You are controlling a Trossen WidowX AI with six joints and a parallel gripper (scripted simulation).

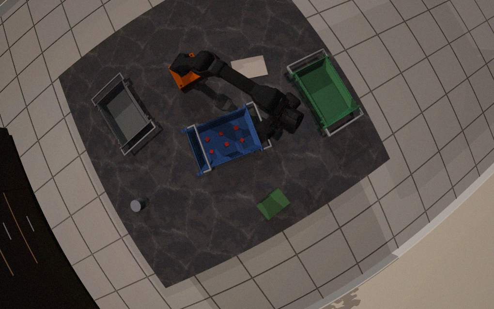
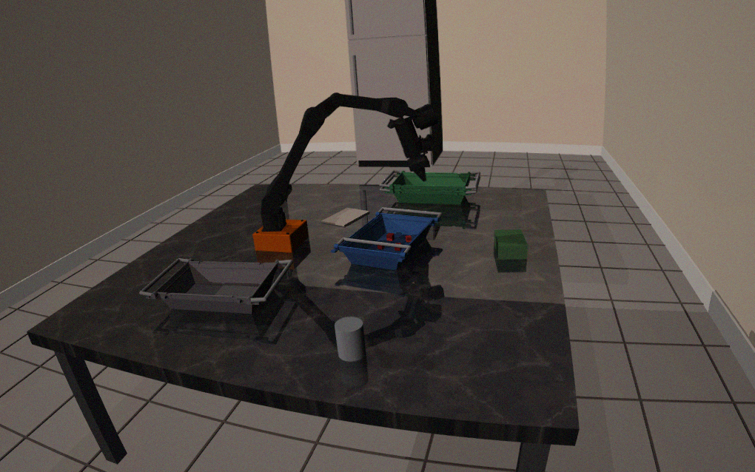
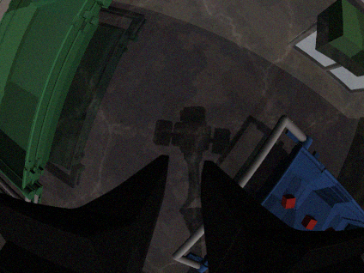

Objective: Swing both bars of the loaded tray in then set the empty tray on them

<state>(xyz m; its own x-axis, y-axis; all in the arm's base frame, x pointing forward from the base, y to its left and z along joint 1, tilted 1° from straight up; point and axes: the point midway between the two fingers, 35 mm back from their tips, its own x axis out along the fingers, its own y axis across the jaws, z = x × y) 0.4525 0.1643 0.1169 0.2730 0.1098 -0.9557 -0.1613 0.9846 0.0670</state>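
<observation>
My gripper tip is now 50 cm past the grey tray, 52 cm to the left of it and 10 cm above it. Also, from my gripper tip: green block (25 cm ahead, 23 cm to the right, 13 cm below); then grey cylinder (12 cm behind, 72 cm to the right, 11 cm below); then beige sheet (28 cm behind, 6 cm to the left, 14 cm below).
</observation>
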